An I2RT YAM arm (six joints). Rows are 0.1 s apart.
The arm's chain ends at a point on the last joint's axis. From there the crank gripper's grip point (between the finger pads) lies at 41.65 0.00 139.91 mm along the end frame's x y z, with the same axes.
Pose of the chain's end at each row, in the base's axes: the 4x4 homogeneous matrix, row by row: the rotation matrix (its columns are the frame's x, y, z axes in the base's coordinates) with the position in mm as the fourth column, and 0 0 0 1 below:
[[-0.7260, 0.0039, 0.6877, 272.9], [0.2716, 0.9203, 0.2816, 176.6], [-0.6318, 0.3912, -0.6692, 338.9], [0, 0, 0, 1]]
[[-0.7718, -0.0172, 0.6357, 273.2], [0.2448, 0.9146, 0.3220, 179.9], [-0.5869, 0.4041, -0.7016, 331.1], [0, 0, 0, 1]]
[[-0.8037, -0.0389, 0.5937, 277.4], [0.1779, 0.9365, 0.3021, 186.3], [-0.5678, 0.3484, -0.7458, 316.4], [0, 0, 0, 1]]
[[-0.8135, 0.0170, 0.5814, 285.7], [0.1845, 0.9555, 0.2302, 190.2], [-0.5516, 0.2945, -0.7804, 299.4], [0, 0, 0, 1]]
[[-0.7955, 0.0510, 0.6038, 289.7], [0.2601, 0.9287, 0.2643, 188.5], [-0.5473, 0.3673, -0.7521, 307.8], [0, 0, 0, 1]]
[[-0.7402, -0.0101, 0.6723, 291.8], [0.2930, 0.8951, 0.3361, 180.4], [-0.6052, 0.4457, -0.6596, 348.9], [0, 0, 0, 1]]
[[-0.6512, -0.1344, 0.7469, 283.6], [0.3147, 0.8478, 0.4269, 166.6], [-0.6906, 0.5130, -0.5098, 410.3], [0, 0, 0, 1]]
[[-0.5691, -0.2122, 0.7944, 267.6], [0.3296, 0.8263, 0.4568, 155.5], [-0.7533, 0.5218, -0.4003, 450.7], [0, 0, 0, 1]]
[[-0.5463, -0.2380, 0.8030, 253.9], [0.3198, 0.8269, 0.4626, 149.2], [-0.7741, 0.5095, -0.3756, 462.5], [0, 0, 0, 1]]
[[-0.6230, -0.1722, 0.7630, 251.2], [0.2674, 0.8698, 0.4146, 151.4], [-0.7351, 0.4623, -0.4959, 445.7], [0, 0, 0, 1]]
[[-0.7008, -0.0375, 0.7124, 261.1], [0.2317, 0.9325, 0.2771, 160.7], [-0.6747, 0.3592, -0.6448, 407.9], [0, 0, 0, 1]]
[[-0.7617, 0.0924, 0.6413, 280.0], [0.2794, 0.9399, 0.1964, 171.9], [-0.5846, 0.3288, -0.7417, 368.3], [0, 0, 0, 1]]
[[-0.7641, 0.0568, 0.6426, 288.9], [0.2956, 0.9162, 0.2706, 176.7], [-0.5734, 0.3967, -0.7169, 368.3], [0, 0, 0, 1]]
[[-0.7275, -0.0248, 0.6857, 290.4], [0.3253, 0.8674, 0.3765, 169.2], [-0.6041, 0.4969, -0.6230, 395.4], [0, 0, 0, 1]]
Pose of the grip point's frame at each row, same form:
[[-0.7260, 0.0039, 0.6877, 338.9], [0.2716, 0.9203, 0.2816, 227.3], [-0.6318, 0.3912, -0.6692, 219.0], [0, 0, 0, 1]]
[[-0.7718, -0.0172, 0.6357, 330.0], [0.2448, 0.9146, 0.3220, 235.1], [-0.5869, 0.4041, -0.7016, 208.5], [0, 0, 0, 1]]
[[-0.8037, -0.0389, 0.5937, 327.0], [0.1779, 0.9365, 0.3021, 236.0], [-0.5678, 0.3484, -0.7458, 188.4], [0, 0, 0, 1]]
[[-0.8135, 0.0170, 0.5814, 333.2], [0.1845, 0.9555, 0.2302, 230.1], [-0.5516, 0.2945, -0.7804, 167.2], [0, 0, 0, 1]]
[[-0.7955, 0.0510, 0.6038, 341.0], [0.2601, 0.9287, 0.2643, 236.3], [-0.5473, 0.3673, -0.7521, 179.8], [0, 0, 0, 1]]
[[-0.7402, -0.0101, 0.6723, 355.0], [0.2930, 0.8951, 0.3361, 239.6], [-0.6052, 0.4457, -0.6596, 231.4], [0, 0, 0, 1]]
[[-0.6512, -0.1344, 0.7469, 361.0], [0.3147, 0.8478, 0.4269, 239.4], [-0.6906, 0.5130, -0.5098, 310.2], [0, 0, 0, 1]]
[[-0.5691, -0.2122, 0.7944, 355.0], [0.3296, 0.8263, 0.4568, 233.1], [-0.7533, 0.5218, -0.4003, 363.3], [0, 0, 0, 1]]
[[-0.5463, -0.2380, 0.8030, 343.5], [0.3198, 0.8269, 0.4626, 227.2], [-0.7741, 0.5095, -0.3756, 377.7], [0, 0, 0, 1]]
[[-0.6230, -0.1722, 0.7630, 332.0], [0.2674, 0.8698, 0.4146, 220.5], [-0.7351, 0.4623, -0.4959, 345.7], [0, 0, 0, 1]]
[[-0.7008, -0.0375, 0.7124, 331.6], [0.2317, 0.9325, 0.2771, 209.1], [-0.6747, 0.3592, -0.6448, 289.6], [0, 0, 0, 1]]
[[-0.7617, 0.0924, 0.6413, 338.0], [0.2794, 0.9399, 0.1964, 211.0], [-0.5846, 0.3288, -0.7417, 240.2], [0, 0, 0, 1]]
[[-0.7641, 0.0568, 0.6426, 347.0], [0.2956, 0.9162, 0.2706, 226.9], [-0.5734, 0.3967, -0.7169, 244.1], [0, 0, 0, 1]]
[[-0.7275, -0.0248, 0.6857, 356.0], [0.3253, 0.8674, 0.3765, 235.4], [-0.6041, 0.4969, -0.6230, 283.1], [0, 0, 0, 1]]

